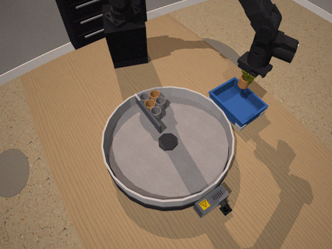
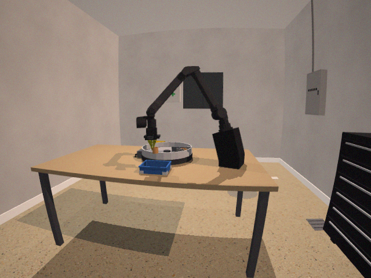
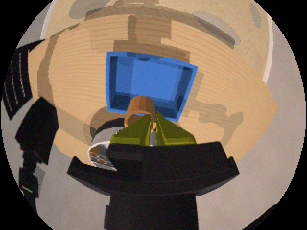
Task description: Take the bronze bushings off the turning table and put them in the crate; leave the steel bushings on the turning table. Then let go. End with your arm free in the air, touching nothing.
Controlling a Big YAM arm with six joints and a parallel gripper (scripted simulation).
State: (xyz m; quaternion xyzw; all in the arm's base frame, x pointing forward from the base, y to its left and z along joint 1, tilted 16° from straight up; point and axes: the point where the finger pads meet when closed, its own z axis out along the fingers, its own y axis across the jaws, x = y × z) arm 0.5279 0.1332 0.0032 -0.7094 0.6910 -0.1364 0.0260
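The crate lies 1 cm behind my hand and 13 cm below it. Also, from my hand: grey turning table 7 cm behind, 33 cm to the right, 10 cm below.
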